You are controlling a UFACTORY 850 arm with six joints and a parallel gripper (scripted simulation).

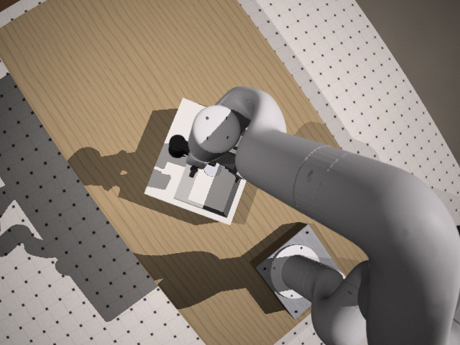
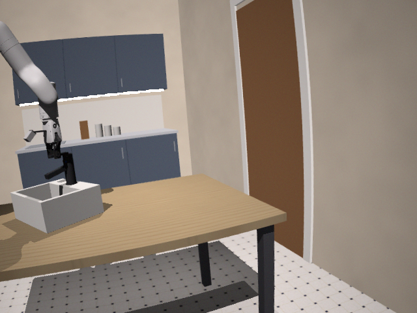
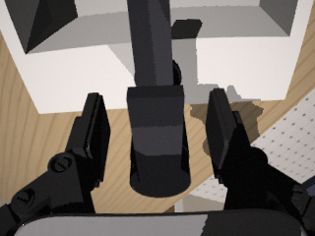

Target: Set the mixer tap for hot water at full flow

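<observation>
The black lever is 2 cm ahead of my hand, 1 cm to the left of it and 1 cm below it. Also, from my hand: white sink basin (24 cm below, 4 cm behind, 3 cm to the right).
</observation>
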